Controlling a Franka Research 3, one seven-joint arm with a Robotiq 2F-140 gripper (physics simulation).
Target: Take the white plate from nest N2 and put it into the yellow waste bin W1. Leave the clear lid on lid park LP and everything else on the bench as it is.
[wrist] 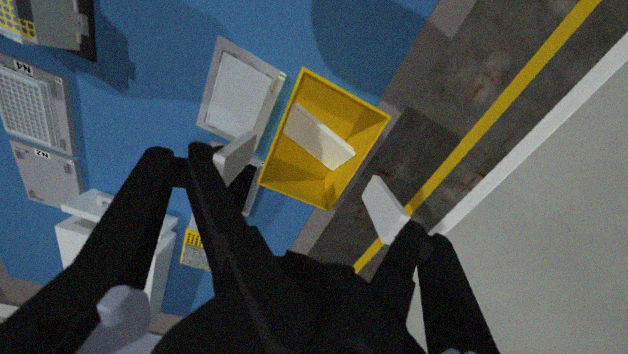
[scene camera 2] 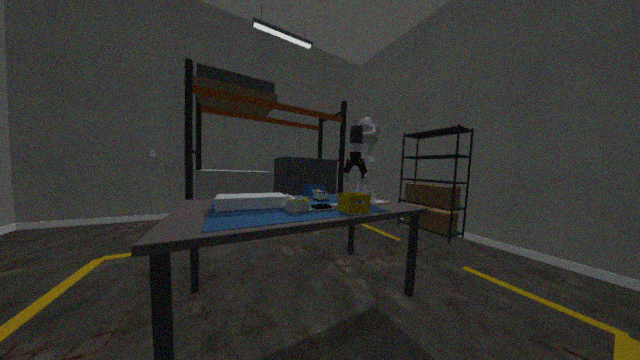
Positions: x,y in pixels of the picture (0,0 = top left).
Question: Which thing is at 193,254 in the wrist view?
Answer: A yellow-topped white box.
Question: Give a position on a white plate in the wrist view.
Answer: At 302,127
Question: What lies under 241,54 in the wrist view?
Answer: A lid park LP.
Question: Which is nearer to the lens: the long white box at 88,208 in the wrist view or the clear lid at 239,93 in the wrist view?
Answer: The clear lid.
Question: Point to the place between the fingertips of my gripper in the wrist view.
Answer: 313,167
